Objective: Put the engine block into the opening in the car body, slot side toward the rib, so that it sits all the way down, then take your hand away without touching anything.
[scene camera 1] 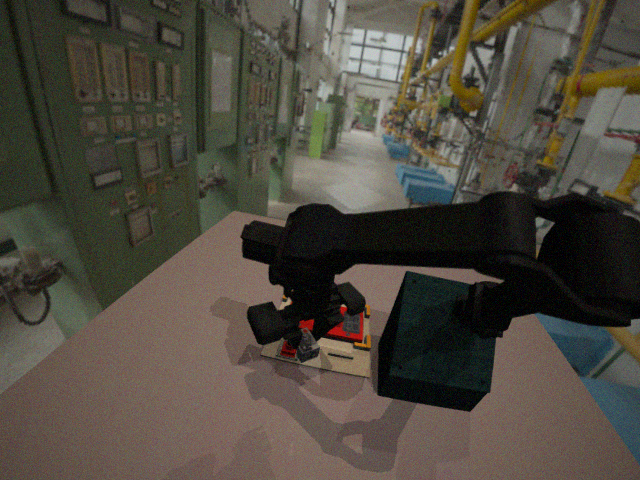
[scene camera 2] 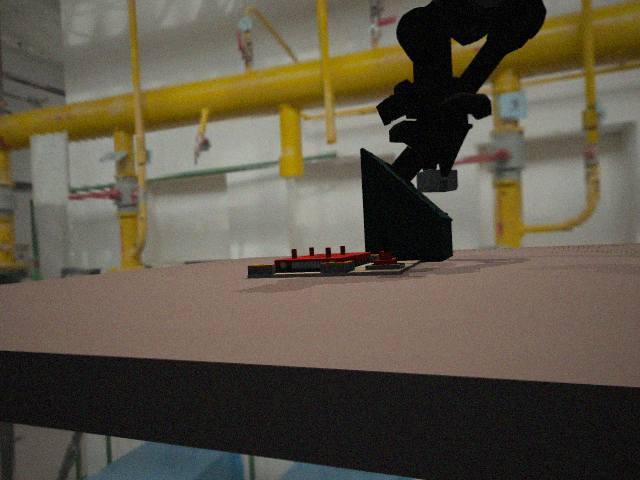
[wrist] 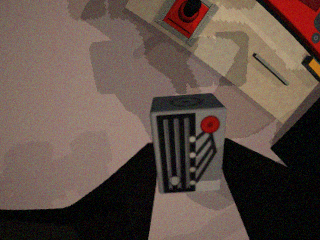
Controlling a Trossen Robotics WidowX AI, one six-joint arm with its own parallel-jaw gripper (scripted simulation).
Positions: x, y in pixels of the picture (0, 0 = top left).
Scene:
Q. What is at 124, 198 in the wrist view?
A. My gripper.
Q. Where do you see a grey engine block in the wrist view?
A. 188, 132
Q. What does my gripper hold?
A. A grey engine block.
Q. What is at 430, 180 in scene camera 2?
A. A grey engine block.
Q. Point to a beige base plate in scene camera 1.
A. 351, 359

